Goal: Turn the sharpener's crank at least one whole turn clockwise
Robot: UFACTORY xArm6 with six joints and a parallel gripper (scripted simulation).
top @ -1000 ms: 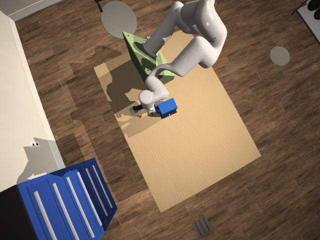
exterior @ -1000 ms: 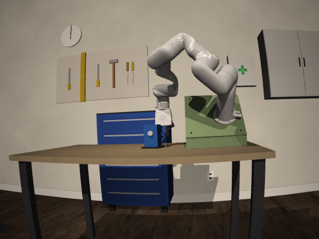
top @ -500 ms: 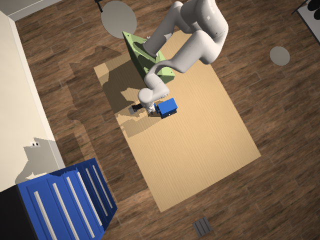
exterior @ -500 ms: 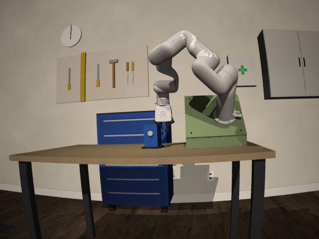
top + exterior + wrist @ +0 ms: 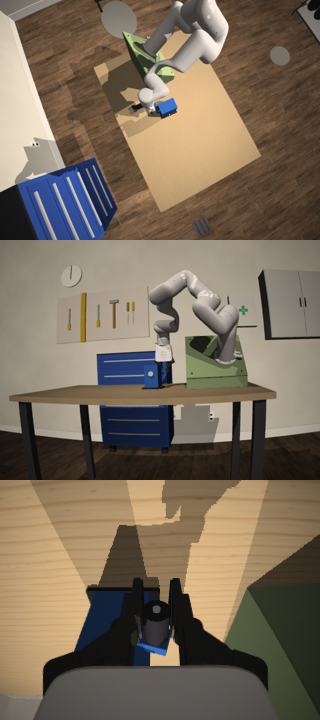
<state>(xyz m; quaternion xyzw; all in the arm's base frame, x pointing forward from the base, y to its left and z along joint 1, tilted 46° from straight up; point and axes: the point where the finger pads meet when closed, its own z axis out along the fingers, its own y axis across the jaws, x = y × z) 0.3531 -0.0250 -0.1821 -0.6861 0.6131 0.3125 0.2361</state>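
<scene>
Now: hand 20 mm to the right of the dark crank knob. The rest, counted from my hand: crank: 20 mm to the left.
</scene>
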